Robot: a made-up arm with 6 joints.
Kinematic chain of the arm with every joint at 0, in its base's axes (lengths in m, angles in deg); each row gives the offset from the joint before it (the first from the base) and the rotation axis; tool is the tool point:
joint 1: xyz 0 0 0.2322 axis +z
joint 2: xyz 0 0 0 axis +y
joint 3: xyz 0 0 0.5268 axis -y
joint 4: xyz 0 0 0 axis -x
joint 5: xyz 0.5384 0 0 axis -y
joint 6: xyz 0 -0.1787 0 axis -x
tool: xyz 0 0 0
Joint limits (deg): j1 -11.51..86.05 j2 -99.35..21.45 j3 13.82..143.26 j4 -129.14..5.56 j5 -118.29..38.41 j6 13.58..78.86
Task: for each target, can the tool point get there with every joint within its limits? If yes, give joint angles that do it. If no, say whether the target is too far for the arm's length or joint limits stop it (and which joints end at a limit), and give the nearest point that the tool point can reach.
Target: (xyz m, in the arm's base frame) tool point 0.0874 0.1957 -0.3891
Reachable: no: joint limits stop it (at a limit: joint 1, joint 2, joint 3, joint 4) | nearest point -0.7725 -0.0242 -0.3394 | short by 0.889 m
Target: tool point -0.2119 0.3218 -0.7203
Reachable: no: joint limits stop it (at a limit: joint 1, joint 2, joint 3, joint 4) | nearest point -0.7725 -0.0242 -0.3394 | short by 0.761 m
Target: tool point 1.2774 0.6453 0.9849
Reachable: no: too far | nearest point 0.6673 0.3371 0.8401 | short by 0.699 m
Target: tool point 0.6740 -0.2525 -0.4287
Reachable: no: joint limits stop it (at a limit: joint 1, joint 2, joint 3, joint 4) | nearest point 0.1256 -0.7626 -0.3394 | short by 0.754 m
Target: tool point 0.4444 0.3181 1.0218
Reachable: yes | joints 48.63 5.02 47.10 -46.39 -38.86 70.61
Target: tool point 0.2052 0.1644 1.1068
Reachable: yes | joints 27.96 -18.27 40.91 -105.91 5.19 40.19
